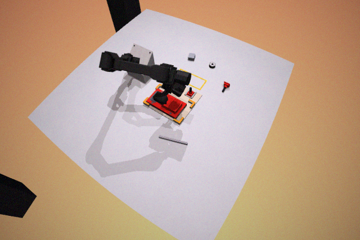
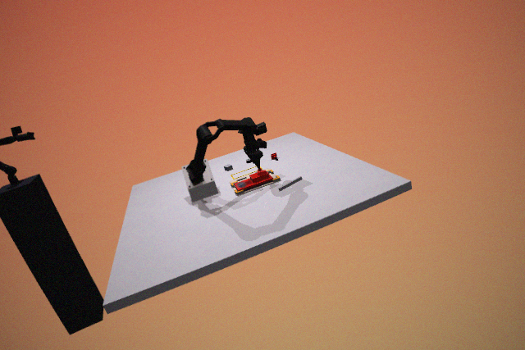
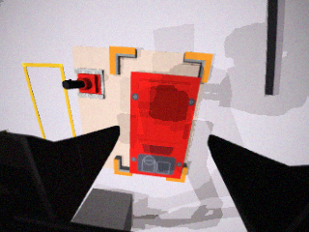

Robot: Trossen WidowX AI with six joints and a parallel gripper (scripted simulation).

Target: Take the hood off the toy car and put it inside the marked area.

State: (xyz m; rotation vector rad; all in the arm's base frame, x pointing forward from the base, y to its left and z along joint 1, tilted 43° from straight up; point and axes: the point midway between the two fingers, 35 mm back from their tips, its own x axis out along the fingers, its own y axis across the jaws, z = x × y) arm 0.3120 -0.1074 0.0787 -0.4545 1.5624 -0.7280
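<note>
The hood is 6 cm below my gripper tip. Round my gripper tip: engine part: 1 cm to the left, 8 cm below; grey bar: 10 cm ahead, 17 cm to the right, 9 cm below; black wheel: 9 cm ahead, 39 cm to the left, 9 cm below.
</note>
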